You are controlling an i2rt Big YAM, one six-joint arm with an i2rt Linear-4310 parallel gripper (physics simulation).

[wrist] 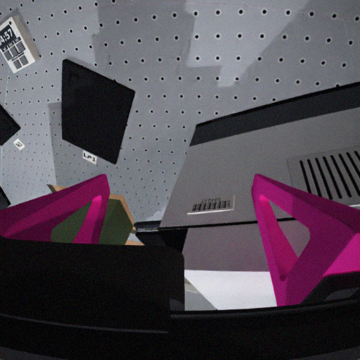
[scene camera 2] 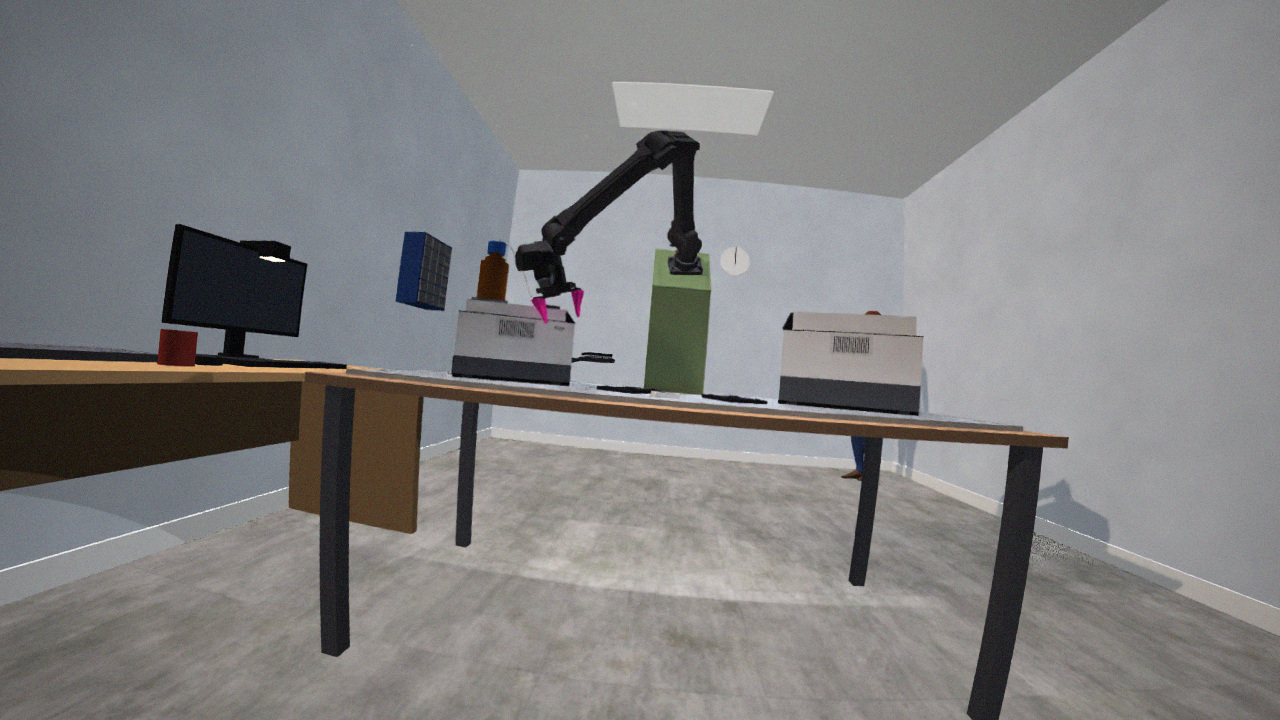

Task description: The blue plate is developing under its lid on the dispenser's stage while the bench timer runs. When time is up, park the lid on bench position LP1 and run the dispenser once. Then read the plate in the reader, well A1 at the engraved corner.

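Frame: origin at the arm's base, x left, y back, z up, level; metres.
Seen in the pictures: gripper, fingertip midpoint: (scene camera 2: 562, 320); arm's base at its link origin: (scene camera 2: 684, 267).
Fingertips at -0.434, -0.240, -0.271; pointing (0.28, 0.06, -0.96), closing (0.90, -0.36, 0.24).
Offsets run from my fingertips to a thing's top centre, as dx, dy, dz. "spot": to the spot under its first point.
My gripper (scene camera 2: 562, 317) (wrist: 180, 182) is open and empty, its magenta fingers wide apart, high at the front right corner of the dispenser @[spot: -0.135, +0.038, -0.081] (scene camera 2: 512, 344) (wrist: 230, 165). The dispenser's dark stage @[+0.103, +0.240, -0.091] (scene camera 2: 592, 357) sticks out from its right side; the blue plate and its lid cannot be made out. LP1 is a black square pad (wrist: 97, 112) with an "LP1" label (wrist: 90, 157); no lid shows on it. The bench timer (wrist: 19, 46) is cut off at the upper left of the wrist view, its visible digits reading "4:57". The likely reader @[+0.907, -0.085, +0.092] (scene camera 2: 850, 367) stands at the right of the bench.
An amber bottle @[spot: -0.215, +0.060, +0.109] (scene camera 2: 492, 278) with a blue cap stands on the dispenser. The green pedestal (scene camera 2: 677, 335) (wrist: 120, 220) carries the arm behind the bench. Another dark pad (wrist: 7, 125) lies at the left edge of the wrist view. A monitor (scene camera 2: 234, 282) and red cup (scene camera 2: 177, 347) stand on the side desk.
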